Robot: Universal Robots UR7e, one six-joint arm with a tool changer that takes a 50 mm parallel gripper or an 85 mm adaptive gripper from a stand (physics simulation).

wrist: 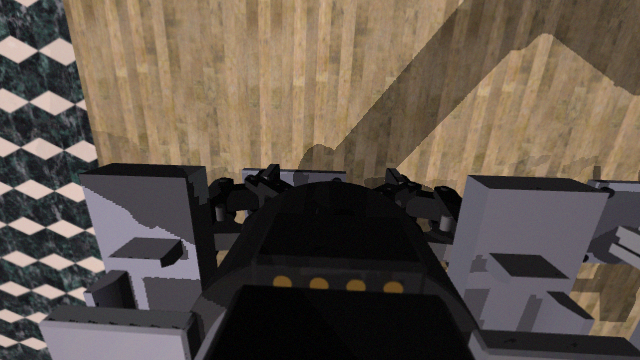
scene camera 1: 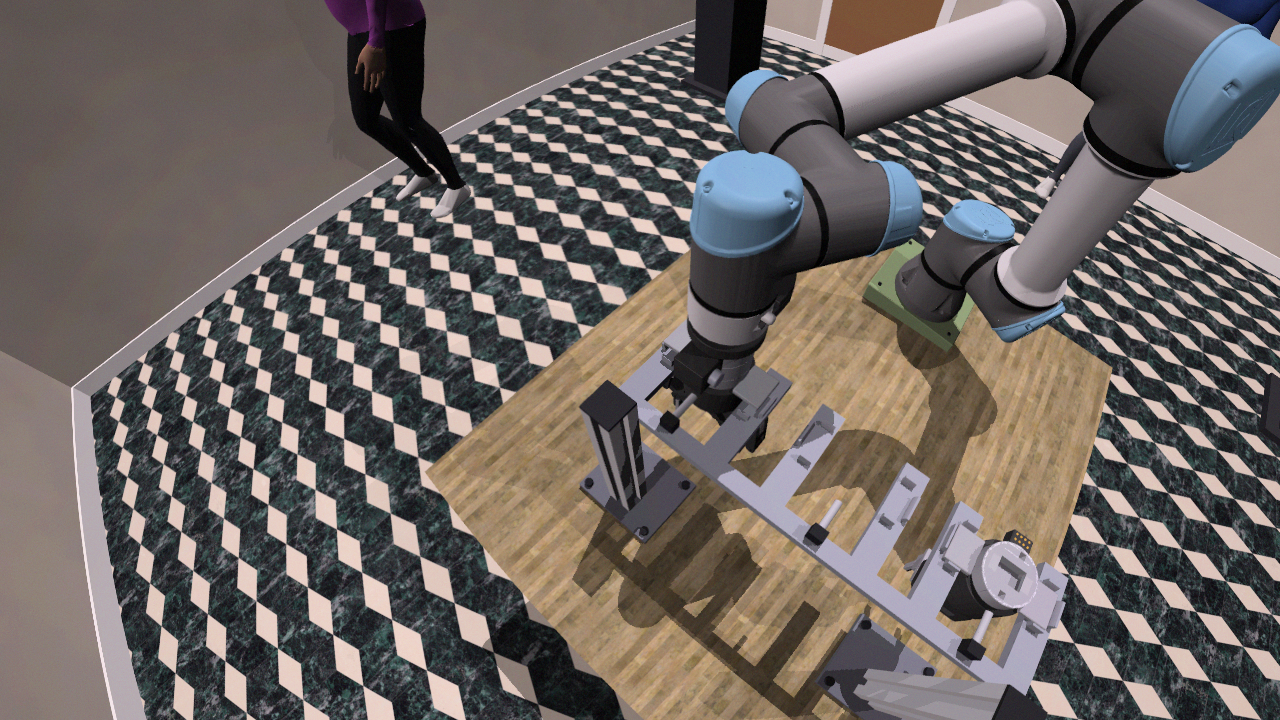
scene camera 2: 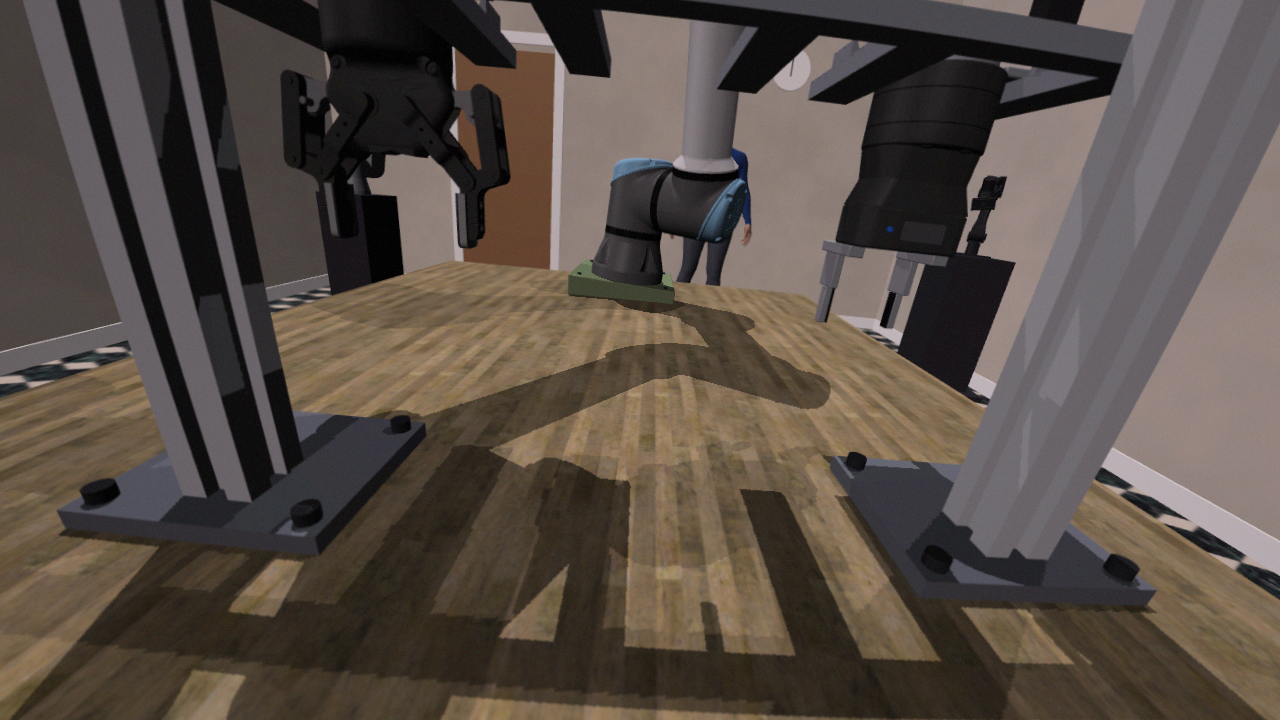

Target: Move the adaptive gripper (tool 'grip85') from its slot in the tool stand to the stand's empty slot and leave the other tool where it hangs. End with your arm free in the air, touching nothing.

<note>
In view: a parallel gripper (scene camera 2: 925, 133), a black adaptive gripper (scene camera 2: 390, 81) and a tool stand (wrist: 519, 244).
The parallel gripper shows as well in scene camera 1 (scene camera 1: 999, 576). The black adaptive gripper is seen too in the wrist view (wrist: 336, 235) and in scene camera 1 (scene camera 1: 755, 386). The wrist view misses the parallel gripper: it is out of frame.
</note>
